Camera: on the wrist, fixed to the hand. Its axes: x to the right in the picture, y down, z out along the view.
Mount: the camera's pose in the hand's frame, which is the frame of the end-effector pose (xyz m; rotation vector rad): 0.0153 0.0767 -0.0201 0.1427 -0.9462 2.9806
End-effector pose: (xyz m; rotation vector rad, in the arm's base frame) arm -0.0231 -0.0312 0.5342 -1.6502 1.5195 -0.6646
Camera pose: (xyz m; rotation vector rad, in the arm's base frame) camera -0.0809 -0.0486 0.4806 1.2408 1.2095 1.3264
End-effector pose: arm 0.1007 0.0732 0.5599 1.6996 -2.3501 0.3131
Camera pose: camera 0.0242 0.0890 0.5805 1.8521 1.5006 0.0803
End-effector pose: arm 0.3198 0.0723 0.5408 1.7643 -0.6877 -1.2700
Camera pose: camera 0.3467 0.0277 0.6025 -1.0034 -2.1052 0.4998
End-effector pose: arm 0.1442 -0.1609 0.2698 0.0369 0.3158 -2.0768
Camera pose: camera 0.2001 -0.2053 0.2320 -0.2359 -0.4267 0.9619
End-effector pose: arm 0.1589 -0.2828 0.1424 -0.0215 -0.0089 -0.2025
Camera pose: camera 0.1895 -0.2112 0.1209 0.0310 -0.8719 2.8069
